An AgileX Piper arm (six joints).
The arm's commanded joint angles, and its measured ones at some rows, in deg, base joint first. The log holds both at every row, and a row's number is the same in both.
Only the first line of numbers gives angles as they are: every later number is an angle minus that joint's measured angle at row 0.
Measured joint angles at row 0: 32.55 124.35 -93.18 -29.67 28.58 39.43
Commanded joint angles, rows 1 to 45: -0.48 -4.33 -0.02 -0.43 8.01 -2.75; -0.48 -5.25 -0.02 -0.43 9.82 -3.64; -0.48 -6.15 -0.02 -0.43 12.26 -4.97; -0.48 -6.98 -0.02 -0.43 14.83 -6.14; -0.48 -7.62 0.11 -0.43 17.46 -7.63; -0.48 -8.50 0.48 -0.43 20.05 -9.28; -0.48 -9.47 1.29 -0.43 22.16 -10.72; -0.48 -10.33 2.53 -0.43 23.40 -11.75; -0.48 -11.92 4.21 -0.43 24.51 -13.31; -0.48 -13.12 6.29 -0.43 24.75 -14.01; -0.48 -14.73 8.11 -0.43 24.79 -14.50; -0.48 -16.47 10.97 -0.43 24.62 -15.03; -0.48 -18.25 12.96 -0.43 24.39 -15.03; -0.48 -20.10 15.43 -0.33 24.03 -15.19; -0.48 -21.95 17.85 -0.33 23.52 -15.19; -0.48 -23.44 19.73 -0.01 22.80 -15.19; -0.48 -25.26 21.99 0.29 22.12 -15.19; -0.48 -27.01 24.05 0.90 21.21 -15.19; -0.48 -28.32 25.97 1.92 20.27 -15.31; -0.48 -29.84 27.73 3.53 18.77 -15.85; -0.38 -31.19 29.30 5.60 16.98 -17.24; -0.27 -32.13 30.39 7.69 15.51 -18.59; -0.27 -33.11 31.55 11.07 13.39 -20.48; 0.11 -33.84 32.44 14.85 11.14 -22.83; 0.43 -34.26 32.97 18.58 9.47 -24.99; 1.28 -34.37 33.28 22.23 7.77 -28.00; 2.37 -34.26 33.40 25.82 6.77 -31.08; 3.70 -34.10 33.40 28.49 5.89 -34.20; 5.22 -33.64 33.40 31.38 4.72 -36.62; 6.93 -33.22 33.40 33.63 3.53 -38.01; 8.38 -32.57 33.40 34.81 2.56 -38.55; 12.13 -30.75 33.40 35.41 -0.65 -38.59; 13.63 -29.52 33.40 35.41 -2.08 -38.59; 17.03 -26.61 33.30 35.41 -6.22 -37.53; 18.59 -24.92 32.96 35.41 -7.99 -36.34; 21.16 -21.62 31.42 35.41 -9.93 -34.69; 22.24 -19.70 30.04 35.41 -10.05 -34.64; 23.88 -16.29 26.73 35.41 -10.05 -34.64; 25.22 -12.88 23.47 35.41 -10.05 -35.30; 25.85 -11.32 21.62 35.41 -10.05 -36.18; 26.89 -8.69 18.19 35.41 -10.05 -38.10; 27.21 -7.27 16.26 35.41 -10.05 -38.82; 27.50 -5.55 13.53 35.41 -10.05 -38.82; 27.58 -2.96 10.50 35.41 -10.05 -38.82; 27.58 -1.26 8.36 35.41 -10.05 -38.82
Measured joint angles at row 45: 27.35 -6.02 14.47 35.75 -9.39 -37.78
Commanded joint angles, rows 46 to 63: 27.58 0.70 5.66 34.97 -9.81 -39.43; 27.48 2.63 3.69 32.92 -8.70 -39.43; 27.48 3.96 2.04 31.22 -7.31 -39.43; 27.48 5.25 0.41 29.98 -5.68 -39.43; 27.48 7.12 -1.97 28.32 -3.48 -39.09; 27.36 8.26 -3.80 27.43 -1.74 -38.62; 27.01 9.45 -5.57 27.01 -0.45 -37.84; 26.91 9.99 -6.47 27.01 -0.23 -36.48; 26.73 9.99 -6.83 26.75 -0.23 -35.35; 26.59 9.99 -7.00 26.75 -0.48 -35.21; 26.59 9.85 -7.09 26.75 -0.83 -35.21; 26.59 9.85 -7.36 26.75 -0.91 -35.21; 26.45 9.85 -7.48 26.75 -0.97 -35.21; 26.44 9.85 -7.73 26.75 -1.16 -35.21; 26.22 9.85 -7.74 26.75 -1.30 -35.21; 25.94 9.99 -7.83 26.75 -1.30 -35.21; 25.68 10.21 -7.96 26.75 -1.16 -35.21; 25.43 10.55 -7.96 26.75 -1.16 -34.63
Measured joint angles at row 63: 26.73 10.06 -7.40 27.25 -1.11 -35.54
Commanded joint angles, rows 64 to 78: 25.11 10.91 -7.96 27.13 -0.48 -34.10; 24.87 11.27 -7.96 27.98 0.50 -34.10; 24.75 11.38 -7.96 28.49 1.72 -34.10; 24.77 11.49 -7.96 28.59 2.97 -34.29; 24.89 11.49 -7.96 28.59 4.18 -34.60; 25.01 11.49 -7.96 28.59 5.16 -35.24; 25.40 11.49 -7.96 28.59 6.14 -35.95; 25.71 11.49 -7.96 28.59 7.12 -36.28; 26.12 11.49 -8.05 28.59 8.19 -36.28; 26.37 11.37 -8.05 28.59 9.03 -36.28; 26.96 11.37 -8.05 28.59 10.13 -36.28; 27.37 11.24 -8.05 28.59 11.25 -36.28; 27.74 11.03 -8.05 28.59 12.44 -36.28; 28.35 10.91 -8.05 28.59 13.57 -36.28; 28.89 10.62 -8.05 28.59 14.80 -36.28
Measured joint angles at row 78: 26.72 10.75 -8.33 28.55 7.62 -35.10
